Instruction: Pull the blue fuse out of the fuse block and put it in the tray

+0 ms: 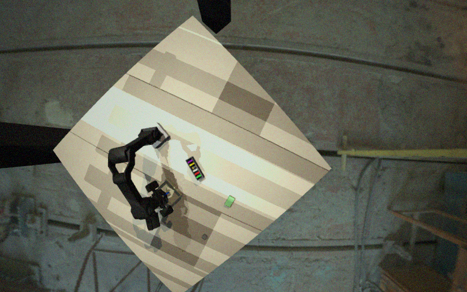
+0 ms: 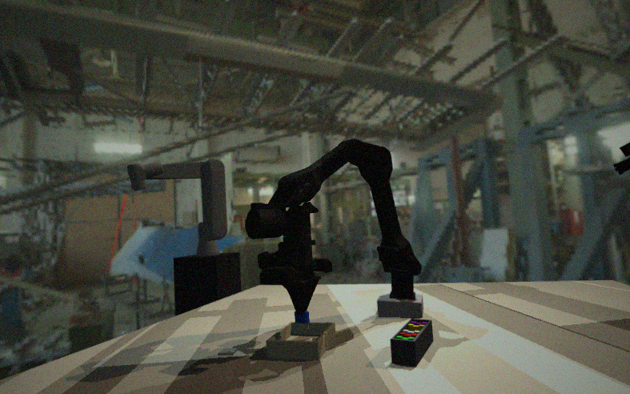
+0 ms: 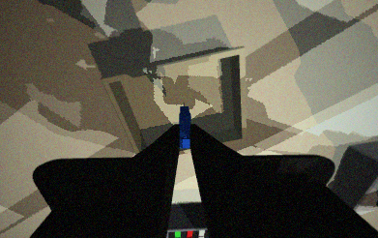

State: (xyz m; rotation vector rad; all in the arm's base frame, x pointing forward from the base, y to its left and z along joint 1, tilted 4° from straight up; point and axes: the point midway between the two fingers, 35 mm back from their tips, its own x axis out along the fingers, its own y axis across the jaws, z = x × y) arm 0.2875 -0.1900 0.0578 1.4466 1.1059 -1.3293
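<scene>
Right now my gripper tip is 1 cm above the blue fuse. Round my gripper tip: grey cube: 34 cm ahead, 6 cm below, 4 cm to the right; grey tray: 6 cm below.
</scene>
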